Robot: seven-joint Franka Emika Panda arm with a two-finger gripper.
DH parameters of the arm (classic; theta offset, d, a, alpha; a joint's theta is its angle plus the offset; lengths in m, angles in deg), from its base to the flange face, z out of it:
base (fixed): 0 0 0 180
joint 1: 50.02 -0.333 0 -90
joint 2: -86.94 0 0 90
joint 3: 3.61 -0.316 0.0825 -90
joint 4: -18 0 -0.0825 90
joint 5: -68.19 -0.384 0 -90
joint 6: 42.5 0 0.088 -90
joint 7: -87.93 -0.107 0 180
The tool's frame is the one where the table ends.
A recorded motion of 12 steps. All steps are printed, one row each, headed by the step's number.
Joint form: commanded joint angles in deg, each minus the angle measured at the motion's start. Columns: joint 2, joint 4, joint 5, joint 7, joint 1, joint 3, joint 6.
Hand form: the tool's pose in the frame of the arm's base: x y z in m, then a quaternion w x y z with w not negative. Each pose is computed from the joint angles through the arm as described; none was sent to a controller.
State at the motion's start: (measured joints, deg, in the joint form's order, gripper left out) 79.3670 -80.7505 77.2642 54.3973 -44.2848 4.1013 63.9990
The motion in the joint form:
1: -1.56 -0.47 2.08 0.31 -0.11 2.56 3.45
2: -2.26 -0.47 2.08 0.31 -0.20 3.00 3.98
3: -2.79 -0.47 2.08 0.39 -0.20 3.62 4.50
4: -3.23 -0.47 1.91 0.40 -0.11 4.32 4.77
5: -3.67 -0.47 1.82 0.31 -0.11 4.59 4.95
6: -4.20 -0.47 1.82 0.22 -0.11 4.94 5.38
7: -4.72 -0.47 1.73 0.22 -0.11 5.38 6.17
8: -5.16 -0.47 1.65 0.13 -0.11 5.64 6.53
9: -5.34 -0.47 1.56 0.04 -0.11 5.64 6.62
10: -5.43 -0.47 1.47 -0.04 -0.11 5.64 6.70
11: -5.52 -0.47 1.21 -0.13 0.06 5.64 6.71
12: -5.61 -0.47 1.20 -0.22 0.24 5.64 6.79
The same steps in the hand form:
1: 0.5874 -0.1755 0.4879 0.10247 0.91756 -0.38294 0.03056
2: 0.5892 -0.1791 0.4815 0.10411 0.91674 -0.38458 0.02915
3: 0.5896 -0.1852 0.4770 0.10575 0.91519 -0.38784 0.02885
4: 0.5887 -0.1929 0.4730 0.10638 0.91261 -0.39382 0.02694
5: 0.5893 -0.1955 0.4687 0.10702 0.91150 -0.39636 0.02473
6: 0.5901 -0.1990 0.4639 0.10844 0.91024 -0.39891 0.02398
7: 0.5913 -0.2034 0.4598 0.10884 0.90904 -0.40139 0.02620
8: 0.5921 -0.2059 0.4558 0.10938 0.90800 -0.40363 0.02558
9: 0.5926 -0.2059 0.4540 0.10901 0.90772 -0.40440 0.02487
10: 0.5930 -0.2058 0.4531 0.10841 0.90744 -0.40519 0.02480
11: 0.5927 -0.2073 0.4521 0.10659 0.90640 -0.40805 0.02383
12: 0.5924 -0.2092 0.4513 0.10667 0.90549 -0.41007 0.02368

